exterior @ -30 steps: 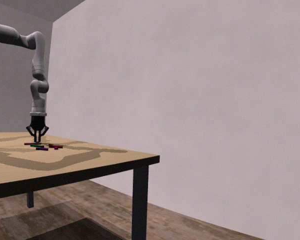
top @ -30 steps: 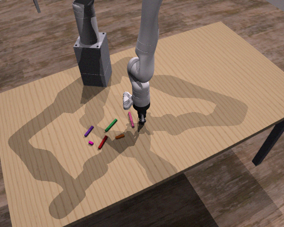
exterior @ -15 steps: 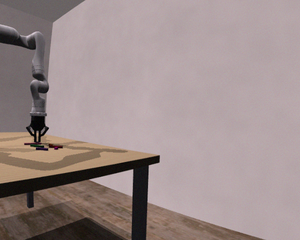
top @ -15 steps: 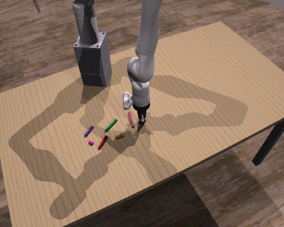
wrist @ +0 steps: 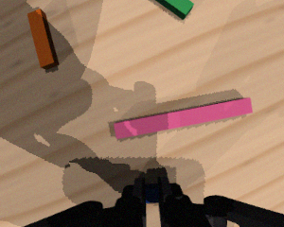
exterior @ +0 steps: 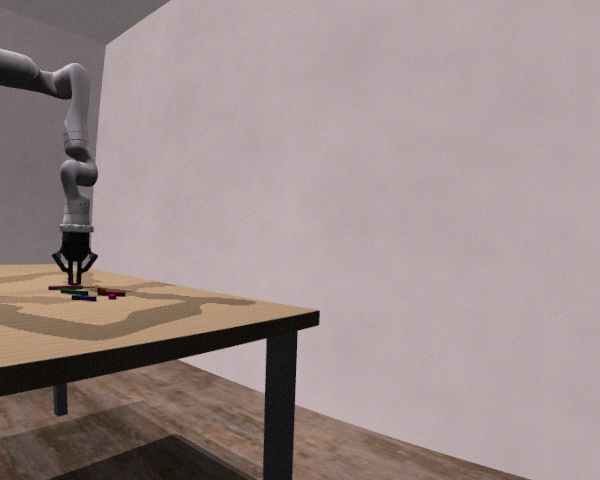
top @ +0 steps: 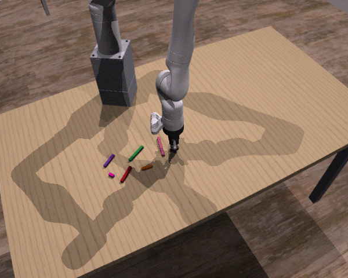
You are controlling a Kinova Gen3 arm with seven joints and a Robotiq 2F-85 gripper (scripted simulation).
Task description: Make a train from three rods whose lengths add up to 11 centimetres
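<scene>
My gripper is now 10 mm above the blue rod. The rest, counted from my hand: orange rod 130 mm to the right, 20 mm below; then pink rod 50 mm behind, 30 mm to the right, 20 mm below; then green rod 80 mm behind, 120 mm to the right, 20 mm below.
</scene>
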